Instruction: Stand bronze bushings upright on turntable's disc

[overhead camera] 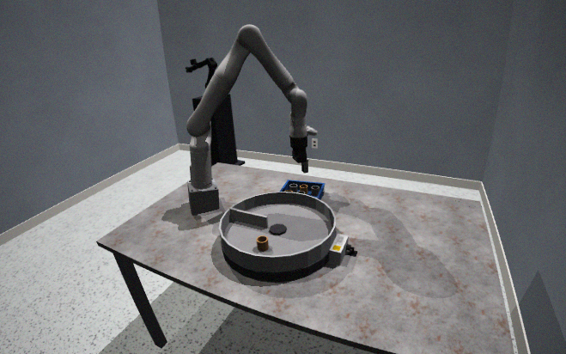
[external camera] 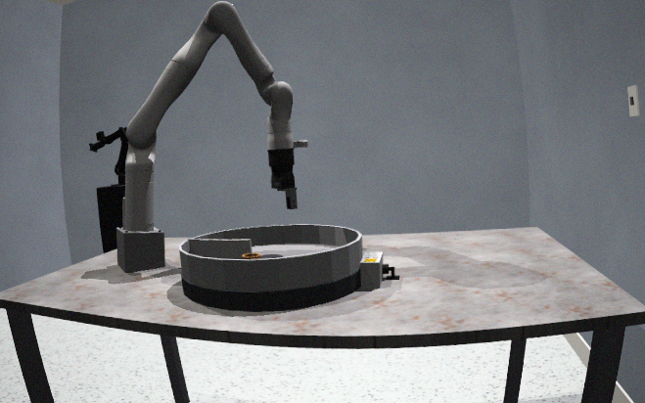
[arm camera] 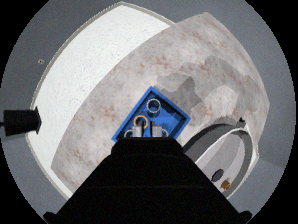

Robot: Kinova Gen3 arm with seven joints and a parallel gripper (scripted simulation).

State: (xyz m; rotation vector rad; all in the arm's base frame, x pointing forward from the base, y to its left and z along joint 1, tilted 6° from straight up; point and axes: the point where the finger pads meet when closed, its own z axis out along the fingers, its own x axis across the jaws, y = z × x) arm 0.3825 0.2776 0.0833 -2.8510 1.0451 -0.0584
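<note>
The blue crate is 2 cm to the right of my hand and 12 cm below it. From my hand the other things lie so: grey turntable disc 7 cm ahead, 37 cm to the right, 9 cm below.
</note>
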